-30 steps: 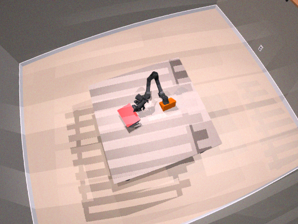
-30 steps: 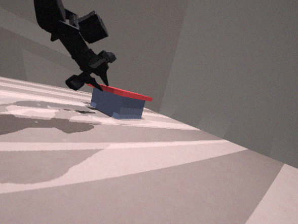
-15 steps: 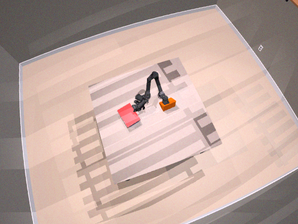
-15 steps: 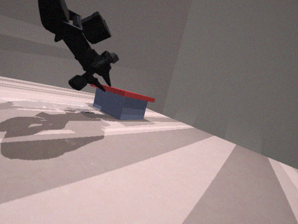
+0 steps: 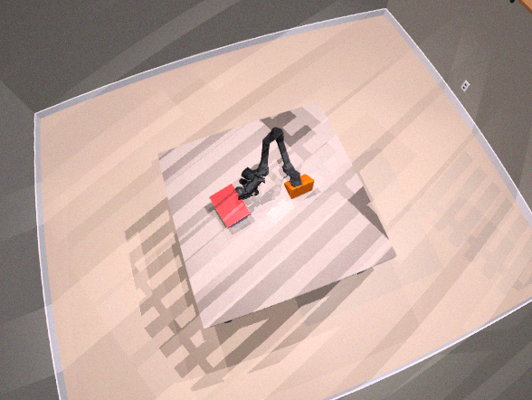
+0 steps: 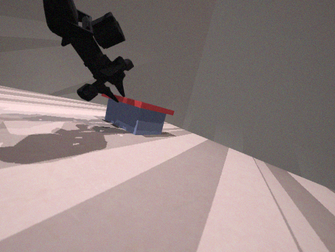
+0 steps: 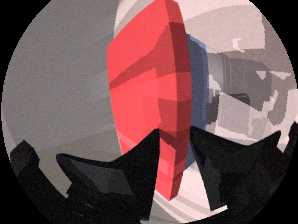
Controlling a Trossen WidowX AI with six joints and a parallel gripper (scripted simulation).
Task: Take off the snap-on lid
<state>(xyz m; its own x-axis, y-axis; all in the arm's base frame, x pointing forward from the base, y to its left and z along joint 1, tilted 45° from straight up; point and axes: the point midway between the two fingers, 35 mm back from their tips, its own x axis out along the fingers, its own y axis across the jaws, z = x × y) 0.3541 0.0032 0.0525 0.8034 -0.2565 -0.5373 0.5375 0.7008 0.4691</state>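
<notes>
The flat red lid lies 7 cm ahead of my gripper tip and 2 cm to the left of it. From my gripper tip the other things lie so: blue storage box: 7 cm ahead, 2 cm to the left, 5 cm below.
</notes>
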